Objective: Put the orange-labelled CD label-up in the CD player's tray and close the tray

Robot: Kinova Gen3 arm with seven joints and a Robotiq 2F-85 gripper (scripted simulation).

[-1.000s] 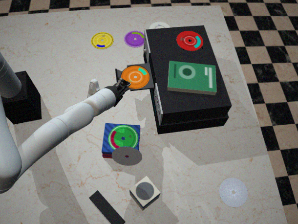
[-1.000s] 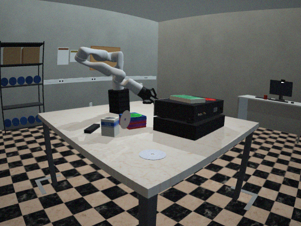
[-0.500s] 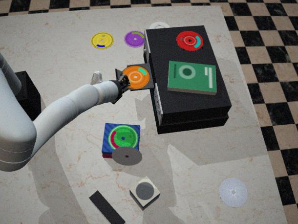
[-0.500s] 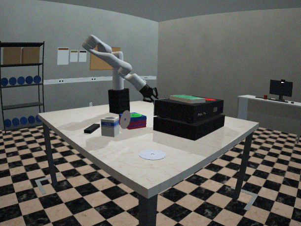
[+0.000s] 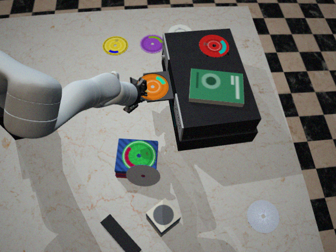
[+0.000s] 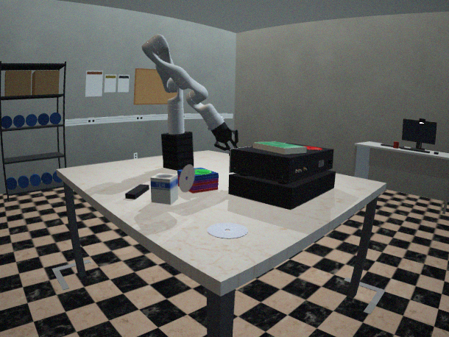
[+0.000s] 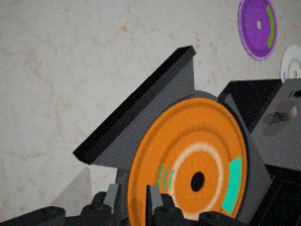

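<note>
The orange-labelled CD is 4 cm ahead of my hand, 6 cm to the left of it and 2 cm below it. The rest, counted from my hand: black bar (7 cm behind, 47 cm to the right, 14 cm below); box (7 cm ahead, 41 cm to the right, 10 cm below).
</note>
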